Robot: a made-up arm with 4 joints. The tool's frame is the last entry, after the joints.
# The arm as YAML. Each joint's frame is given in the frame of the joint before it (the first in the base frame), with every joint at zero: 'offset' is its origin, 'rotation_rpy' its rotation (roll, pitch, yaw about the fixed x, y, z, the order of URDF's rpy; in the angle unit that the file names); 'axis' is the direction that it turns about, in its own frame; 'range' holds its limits. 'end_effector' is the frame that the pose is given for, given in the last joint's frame.
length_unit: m
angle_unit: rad
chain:
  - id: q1
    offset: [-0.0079, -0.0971, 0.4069]
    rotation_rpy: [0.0, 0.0, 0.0]
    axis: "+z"
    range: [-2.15, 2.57]
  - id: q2
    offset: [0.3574, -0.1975, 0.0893]
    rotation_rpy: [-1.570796, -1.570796, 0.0]
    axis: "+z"
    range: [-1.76, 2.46]
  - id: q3
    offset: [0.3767, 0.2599, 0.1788]
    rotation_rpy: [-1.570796, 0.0, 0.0]
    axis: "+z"
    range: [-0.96, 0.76]
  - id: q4
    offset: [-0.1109, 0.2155, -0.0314]
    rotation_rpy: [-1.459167, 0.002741, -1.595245]
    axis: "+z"
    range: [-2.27, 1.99]
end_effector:
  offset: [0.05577, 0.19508, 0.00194]
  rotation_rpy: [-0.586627, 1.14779, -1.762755]
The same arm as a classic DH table. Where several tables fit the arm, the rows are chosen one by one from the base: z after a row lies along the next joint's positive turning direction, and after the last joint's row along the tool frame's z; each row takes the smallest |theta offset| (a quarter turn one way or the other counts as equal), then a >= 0, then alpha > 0; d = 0 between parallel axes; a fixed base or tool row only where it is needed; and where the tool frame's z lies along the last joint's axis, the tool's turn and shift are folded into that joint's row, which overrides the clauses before.
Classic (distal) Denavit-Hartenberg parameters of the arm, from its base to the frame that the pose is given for. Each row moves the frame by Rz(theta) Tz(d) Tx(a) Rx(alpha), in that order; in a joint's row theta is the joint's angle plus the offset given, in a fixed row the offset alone. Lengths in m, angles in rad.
base (fixed): d 0; theta_offset 1.4896; a -0.0974; alpha 0
q1: d 0.4962; theta_offset -1.4896; a 0.3574; alpha -1.5708
q2: d -0.0187; theta_offset -1.5708; a 0.3767; alpha -1.5708
q3: d 0.2415; theta_offset 1.546; a 0.2127; alpha 1.4592
q4: d -0.0593; theta_offset 0.4407; a -0.1332; alpha -1.2219
tool (fixed): d -0.1628; theta_offset 1.3266; a 0; alpha 0
Joint limits (rad, base to tool): -2.15..2.57 -1.76..2.46 -0.96..0.76 -2.27..1.99

